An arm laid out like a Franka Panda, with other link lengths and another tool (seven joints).
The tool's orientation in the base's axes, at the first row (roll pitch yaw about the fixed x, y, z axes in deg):
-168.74 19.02 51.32
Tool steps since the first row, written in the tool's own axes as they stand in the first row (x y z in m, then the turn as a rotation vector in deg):
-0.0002 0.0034 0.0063 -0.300 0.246 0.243
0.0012 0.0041 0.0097 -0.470 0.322 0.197
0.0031 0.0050 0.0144 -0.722 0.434 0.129
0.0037 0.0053 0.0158 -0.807 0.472 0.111
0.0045 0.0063 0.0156 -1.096 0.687 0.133
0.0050 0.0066 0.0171 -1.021 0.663 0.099
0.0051 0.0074 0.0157 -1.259 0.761 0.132
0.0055 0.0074 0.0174 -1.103 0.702 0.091
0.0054 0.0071 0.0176 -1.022 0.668 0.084
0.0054 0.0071 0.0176 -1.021 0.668 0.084
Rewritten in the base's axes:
0.0001 -0.0032 -0.0064 -0.084 -0.415 -0.173
0.0003 -0.0031 -0.0101 -0.113 -0.585 -0.089
0.0004 -0.0029 -0.0153 -0.157 -0.837 0.036
0.0005 -0.0028 -0.0168 -0.173 -0.922 0.073
0.0017 -0.0028 -0.0171 -0.196 -1.281 0.107
0.0017 -0.0029 -0.0187 -0.157 -1.205 0.119
0.0029 -0.0031 -0.0176 -0.238 -1.450 0.147
0.0025 -0.0031 -0.0193 -0.174 -1.291 0.145
0.0021 -0.0030 -0.0194 -0.149 -1.208 0.132
0.0021 -0.0030 -0.0194 -0.148 -1.207 0.132

